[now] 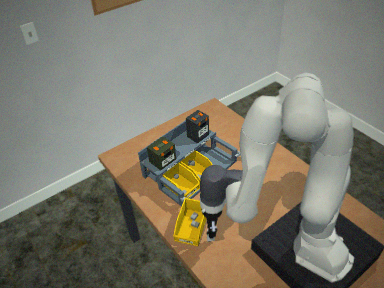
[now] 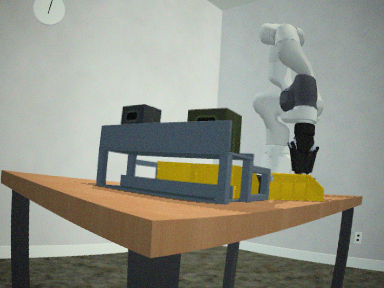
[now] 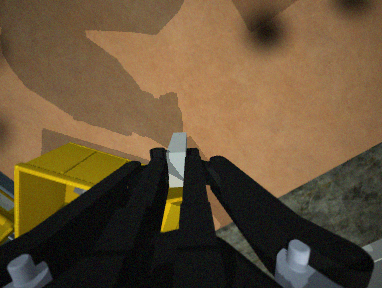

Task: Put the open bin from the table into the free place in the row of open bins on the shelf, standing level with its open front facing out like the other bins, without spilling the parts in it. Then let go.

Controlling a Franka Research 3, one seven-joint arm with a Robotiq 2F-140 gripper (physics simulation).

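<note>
A yellow open bin (image 1: 184, 230) (image 2: 294, 187) (image 3: 84, 166) stands on the table (image 1: 119, 163) (image 2: 162, 223) (image 3: 261, 100) in front of the shelf, with two grey parts (image 1: 195, 220) in it. It stands askew, its labelled front toward the table's near edge. My gripper (image 1: 211, 235) (image 2: 300, 171) (image 3: 180, 145) is shut with nothing between the fingers. It points down right beside the bin's right wall, fingertips near the table top. The grey-blue shelf (image 1: 182, 140) (image 2: 168, 137) holds two yellow bins (image 1: 180, 178) (image 1: 196, 164) in its lower row. The place (image 1: 219, 157) to their right is free.
A dark green box (image 1: 161, 152) (image 2: 219, 115) and a black box (image 1: 197, 126) (image 2: 140, 114) stand on the shelf's top board. The arm's black pedestal (image 1: 274, 246) is at the table's right. The table's near edge is close to the bin.
</note>
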